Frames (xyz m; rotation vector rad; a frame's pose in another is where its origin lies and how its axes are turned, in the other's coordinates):
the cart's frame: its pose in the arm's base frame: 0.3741 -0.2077 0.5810 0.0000 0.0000 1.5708
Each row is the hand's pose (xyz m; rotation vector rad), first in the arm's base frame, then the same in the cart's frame.
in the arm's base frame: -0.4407 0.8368 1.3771 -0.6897 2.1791 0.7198
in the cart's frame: 1.0445 0.8148 0.7961 1.0097 1.9448 -0.1471
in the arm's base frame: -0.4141 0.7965 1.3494 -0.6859 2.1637 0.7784
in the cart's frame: 1.0042 0.7882 0.7684 0.9945 1.9176 -0.1044
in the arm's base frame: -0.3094 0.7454 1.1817 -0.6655 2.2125 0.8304
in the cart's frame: 0.9531 0.6835 0.6007 1.0313 1.9186 -0.0313
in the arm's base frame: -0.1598 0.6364 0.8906 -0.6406 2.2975 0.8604
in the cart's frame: 0.8441 0.5339 0.3096 1.0954 1.9424 0.0447
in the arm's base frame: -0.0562 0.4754 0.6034 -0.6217 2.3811 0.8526
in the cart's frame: 0.6831 0.4303 0.0224 1.1593 1.9785 0.0895
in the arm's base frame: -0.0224 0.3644 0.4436 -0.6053 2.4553 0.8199
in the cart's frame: 0.5721 0.3965 -0.1374 1.2195 2.0176 0.1087
